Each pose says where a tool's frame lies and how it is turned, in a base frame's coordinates. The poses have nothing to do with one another.
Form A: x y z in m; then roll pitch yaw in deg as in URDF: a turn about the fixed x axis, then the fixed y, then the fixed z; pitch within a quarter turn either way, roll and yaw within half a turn.
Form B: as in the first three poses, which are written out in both.
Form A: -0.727 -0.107 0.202 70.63 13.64 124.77
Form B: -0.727 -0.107 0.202 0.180 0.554 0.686 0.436
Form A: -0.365 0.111 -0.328 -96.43 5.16 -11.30
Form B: -0.365 0.111 -0.328 -0.738 0.103 -0.032 0.666
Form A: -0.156 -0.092 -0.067 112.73 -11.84 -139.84
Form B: -0.156 -0.092 -0.067 0.231 -0.797 -0.488 0.270
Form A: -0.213 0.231 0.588 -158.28 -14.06 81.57
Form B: -0.213 0.231 0.588 -0.723 -0.654 0.031 0.220
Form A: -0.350 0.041 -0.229 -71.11 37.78 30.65
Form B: -0.350 0.041 -0.229 -0.600 0.109 0.385 0.693
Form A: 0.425 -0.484 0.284 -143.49 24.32 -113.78
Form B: 0.425 -0.484 0.284 -0.452 0.814 -0.147 0.335
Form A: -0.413 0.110 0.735 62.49 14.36 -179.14
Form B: -0.413 0.110 0.735 -0.111 0.514 0.849 0.058
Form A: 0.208 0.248 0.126 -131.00 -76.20 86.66
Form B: 0.208 0.248 0.126 -0.345 -0.678 -0.184 0.623
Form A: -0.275 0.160 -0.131 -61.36 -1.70 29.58
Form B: -0.275 0.160 -0.131 -0.490 -0.143 0.212 0.833
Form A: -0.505 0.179 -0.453 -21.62 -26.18 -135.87
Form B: -0.505 0.179 -0.453 -0.275 0.086 -0.903 0.320
